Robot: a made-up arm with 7 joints. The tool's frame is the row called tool. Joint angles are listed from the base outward.
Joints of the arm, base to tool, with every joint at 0 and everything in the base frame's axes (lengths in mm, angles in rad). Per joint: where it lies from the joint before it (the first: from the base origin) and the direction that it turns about. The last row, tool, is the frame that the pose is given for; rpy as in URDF.
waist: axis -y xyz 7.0 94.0 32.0
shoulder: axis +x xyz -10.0 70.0 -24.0
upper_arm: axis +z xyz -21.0 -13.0 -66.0
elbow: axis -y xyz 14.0 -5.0 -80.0
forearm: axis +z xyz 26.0 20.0 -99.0
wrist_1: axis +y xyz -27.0 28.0 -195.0
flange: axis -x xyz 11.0 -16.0 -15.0
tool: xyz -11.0 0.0 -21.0 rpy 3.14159 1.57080 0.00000
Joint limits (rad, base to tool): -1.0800..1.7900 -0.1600..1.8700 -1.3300..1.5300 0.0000..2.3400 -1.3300..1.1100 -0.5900..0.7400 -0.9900..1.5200
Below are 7 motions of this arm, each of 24 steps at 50 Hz.
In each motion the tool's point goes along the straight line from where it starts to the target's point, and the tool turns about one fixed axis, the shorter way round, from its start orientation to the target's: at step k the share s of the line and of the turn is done. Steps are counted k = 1, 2, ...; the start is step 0. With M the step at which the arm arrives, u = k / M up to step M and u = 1 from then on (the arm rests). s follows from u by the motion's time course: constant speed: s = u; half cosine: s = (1 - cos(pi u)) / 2; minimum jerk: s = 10 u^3 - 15 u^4 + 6 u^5.
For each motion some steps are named. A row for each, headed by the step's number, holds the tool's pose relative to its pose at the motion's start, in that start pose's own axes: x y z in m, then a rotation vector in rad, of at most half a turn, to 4 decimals.
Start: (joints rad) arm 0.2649 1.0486 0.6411 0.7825 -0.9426 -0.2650 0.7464
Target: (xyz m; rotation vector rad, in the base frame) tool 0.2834 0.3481 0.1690 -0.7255 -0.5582 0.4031
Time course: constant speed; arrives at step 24
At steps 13, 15, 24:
13: -0.0705 -0.0537 -0.1297 0.3846 -0.1117 -0.4961
15: -0.0813 -0.0620 -0.1497 0.4438 -0.1289 -0.5724
24: -0.1301 -0.0992 -0.2395 0.7101 -0.2062 -0.9158

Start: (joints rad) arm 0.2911 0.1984 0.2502 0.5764 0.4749 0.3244 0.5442
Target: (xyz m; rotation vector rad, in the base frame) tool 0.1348 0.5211 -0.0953 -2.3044 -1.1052 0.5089
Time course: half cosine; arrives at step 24
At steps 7, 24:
7: -0.0626 -0.0092 -0.0356 0.1679 0.1143 -0.2395
24: -0.3200 -0.0468 -0.1822 0.8583 0.5843 -1.2241

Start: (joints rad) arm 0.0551 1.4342 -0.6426 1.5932 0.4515 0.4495 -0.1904
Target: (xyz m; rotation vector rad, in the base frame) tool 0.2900 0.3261 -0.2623 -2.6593 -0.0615 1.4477
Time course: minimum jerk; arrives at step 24
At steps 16, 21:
16: 0.0476 0.0166 0.0214 -0.6859 -0.1064 0.3407
21: 0.0593 0.0207 0.0266 -0.8541 -0.1325 0.4243

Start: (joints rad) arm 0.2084 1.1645 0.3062 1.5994 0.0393 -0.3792 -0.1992
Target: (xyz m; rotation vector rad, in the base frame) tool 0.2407 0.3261 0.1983 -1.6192 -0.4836 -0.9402
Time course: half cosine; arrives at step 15
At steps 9, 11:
9: 0.0189 -0.0457 -0.0200 0.1395 0.0239 -0.0455
11: 0.0241 -0.0583 -0.0255 0.1779 0.0305 -0.0580

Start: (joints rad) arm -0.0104 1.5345 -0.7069 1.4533 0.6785 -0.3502 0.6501
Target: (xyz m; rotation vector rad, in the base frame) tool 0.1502 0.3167 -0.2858 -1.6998 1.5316 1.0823
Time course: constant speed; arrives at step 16
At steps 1, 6, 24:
1: 0.0008 0.0055 0.0029 0.0038 -0.0114 0.0249
6: 0.0047 0.0332 0.0171 0.0231 -0.0682 0.1495
24: 0.0126 0.0885 0.0456 0.0615 -0.1818 0.3987

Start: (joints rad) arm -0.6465 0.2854 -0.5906 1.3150 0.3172 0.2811 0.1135
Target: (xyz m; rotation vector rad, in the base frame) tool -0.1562 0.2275 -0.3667 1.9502 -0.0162 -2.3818
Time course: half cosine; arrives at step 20
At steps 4, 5, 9, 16, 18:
4: -0.0097 -0.0080 0.0200 -0.0395 -0.0360 -0.0388
5: -0.0149 -0.0123 0.0307 -0.0606 -0.0552 -0.0595
9: -0.0429 -0.0355 0.0885 -0.1746 -0.1589 -0.1713
16: -0.0920 -0.0762 0.1898 -0.3745 -0.3407 -0.3674
18: -0.0992 -0.0821 0.2047 -0.4039 -0.3674 -0.3962

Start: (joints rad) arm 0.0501 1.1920 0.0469 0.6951 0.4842 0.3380 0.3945
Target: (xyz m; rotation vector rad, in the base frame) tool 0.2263 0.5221 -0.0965 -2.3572 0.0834 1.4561
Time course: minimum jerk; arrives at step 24
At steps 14, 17, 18, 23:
14: -0.0120 0.0019 -0.0291 0.2036 -0.0610 0.2754
17: -0.0156 0.0024 -0.0377 0.2642 -0.0792 0.3573
18: -0.0165 0.0026 -0.0399 0.2793 -0.0837 0.3778
23: -0.0183 0.0029 -0.0445 0.3114 -0.0933 0.4212

